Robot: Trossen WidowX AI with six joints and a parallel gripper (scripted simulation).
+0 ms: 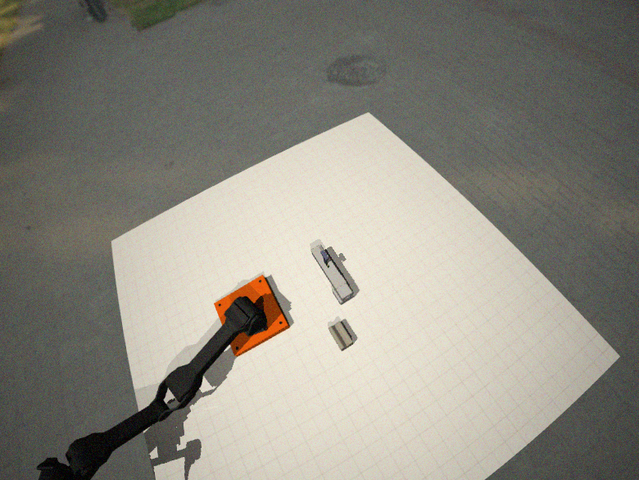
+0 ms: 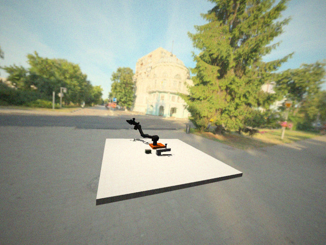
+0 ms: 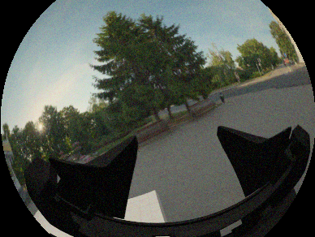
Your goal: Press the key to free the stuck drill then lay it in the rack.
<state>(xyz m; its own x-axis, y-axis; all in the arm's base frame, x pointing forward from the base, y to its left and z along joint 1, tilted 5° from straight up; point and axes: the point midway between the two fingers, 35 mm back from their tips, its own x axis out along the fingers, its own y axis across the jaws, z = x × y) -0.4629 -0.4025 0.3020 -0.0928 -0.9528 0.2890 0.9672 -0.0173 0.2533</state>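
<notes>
My gripper tip is now 740 mm short of the thin upright pin, 550 mm to the right of it and 190 mm above it. Also, from my gripper tip: long grey block: 750 mm ahead, 520 mm to the left, 240 mm below; olive drill: 750 mm ahead, 500 mm to the left, 230 mm below; grey grooved rack: 710 mm ahead, 340 mm to the left, 270 mm below.
</notes>
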